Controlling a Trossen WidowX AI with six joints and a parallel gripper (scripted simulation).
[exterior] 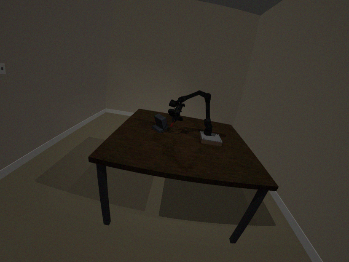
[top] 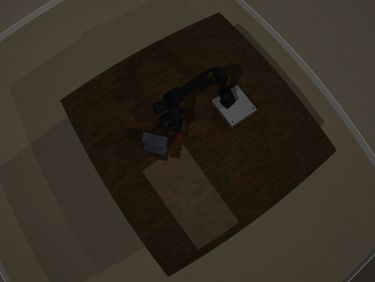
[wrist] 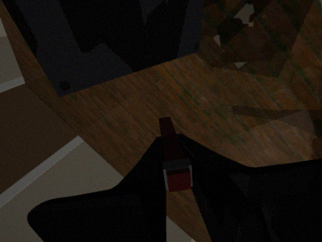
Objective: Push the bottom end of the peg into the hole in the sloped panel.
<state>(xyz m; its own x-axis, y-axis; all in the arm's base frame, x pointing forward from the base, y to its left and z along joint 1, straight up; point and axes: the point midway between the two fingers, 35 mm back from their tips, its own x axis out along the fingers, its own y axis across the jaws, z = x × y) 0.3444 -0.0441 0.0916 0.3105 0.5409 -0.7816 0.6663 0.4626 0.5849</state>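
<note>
Right now my gripper tip is 100 mm short of the sloped panel, 70 mm to the left of it and 20 mm above it. Round my gripper tip: peg (10 mm to the right, 10 mm behind, 10 mm above).
</note>
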